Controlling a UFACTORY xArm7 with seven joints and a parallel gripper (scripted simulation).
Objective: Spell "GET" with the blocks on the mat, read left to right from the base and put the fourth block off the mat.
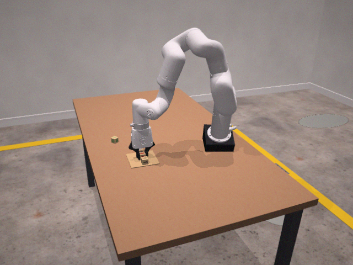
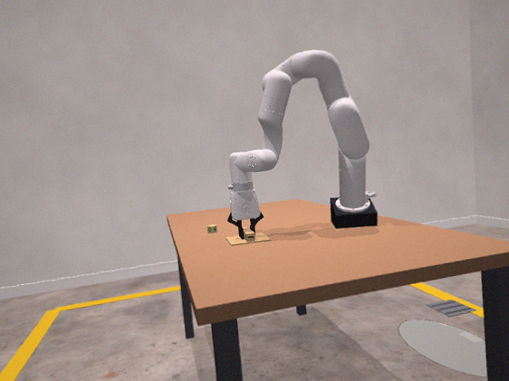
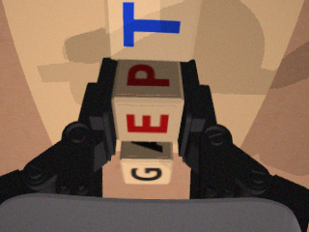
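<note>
The red-lettered block is 10 mm below my hand. From my hand the other things lie so: green-lettered block: 230 mm to the right, 90 mm ahead, 10 mm below; black-lettered block: 50 mm to the left, 10 mm below; tan mat: 20 mm below.
</note>
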